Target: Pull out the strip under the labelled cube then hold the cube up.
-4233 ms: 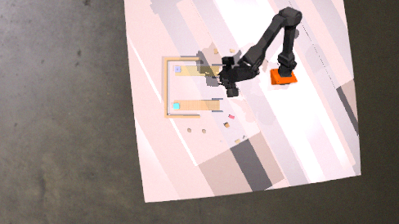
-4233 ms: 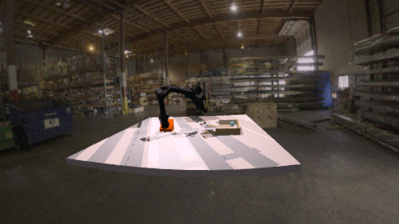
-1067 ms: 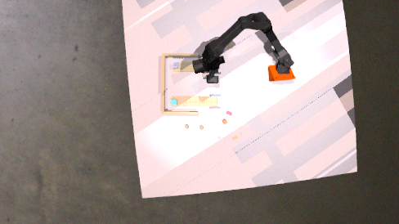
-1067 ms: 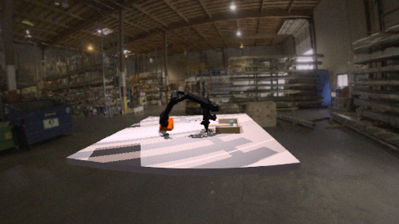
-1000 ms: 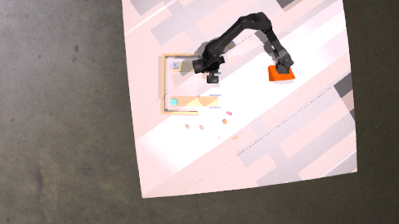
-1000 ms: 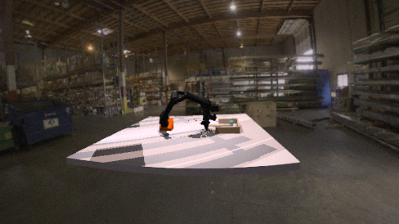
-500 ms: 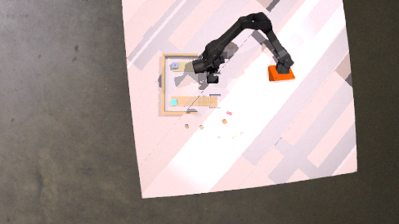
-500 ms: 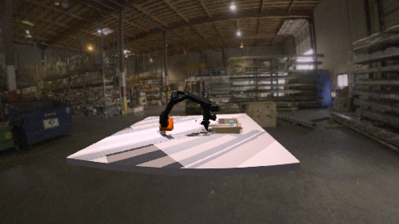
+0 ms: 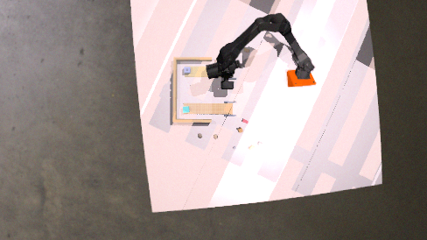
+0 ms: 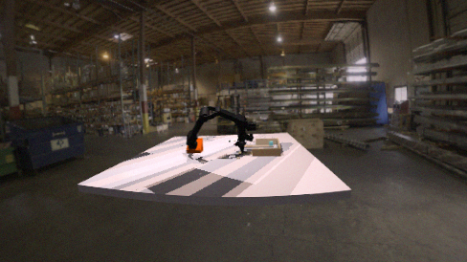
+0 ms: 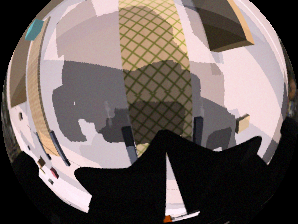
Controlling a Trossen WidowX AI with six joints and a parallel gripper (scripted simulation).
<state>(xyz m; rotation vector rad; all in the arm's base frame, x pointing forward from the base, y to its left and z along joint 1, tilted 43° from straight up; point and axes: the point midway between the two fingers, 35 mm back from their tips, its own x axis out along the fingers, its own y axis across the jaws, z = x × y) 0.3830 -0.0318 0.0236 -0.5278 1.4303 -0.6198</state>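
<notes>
My gripper tip is now 9 cm short of the checkered strip and 1 cm to the left of it.
</notes>
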